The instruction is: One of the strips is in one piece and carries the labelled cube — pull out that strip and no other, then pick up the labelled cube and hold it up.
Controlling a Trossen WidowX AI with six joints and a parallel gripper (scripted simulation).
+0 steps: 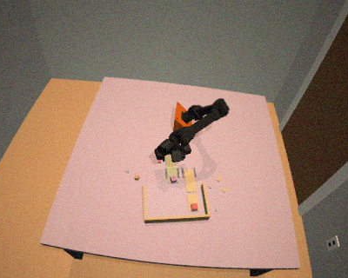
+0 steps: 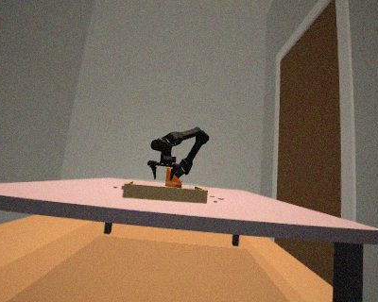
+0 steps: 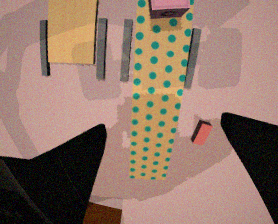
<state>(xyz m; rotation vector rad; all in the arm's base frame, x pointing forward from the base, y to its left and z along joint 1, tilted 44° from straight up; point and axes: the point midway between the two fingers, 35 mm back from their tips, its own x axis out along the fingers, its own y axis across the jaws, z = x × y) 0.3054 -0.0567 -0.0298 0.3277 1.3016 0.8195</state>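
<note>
Right now my gripper tip is 100 mm short of the pink labelled cube, 20 mm to the right of it and 40 mm above it. The rest, counted from my gripper tip: plain yellow strip: 90 mm ahead, 110 mm to the left, 60 mm below.
</note>
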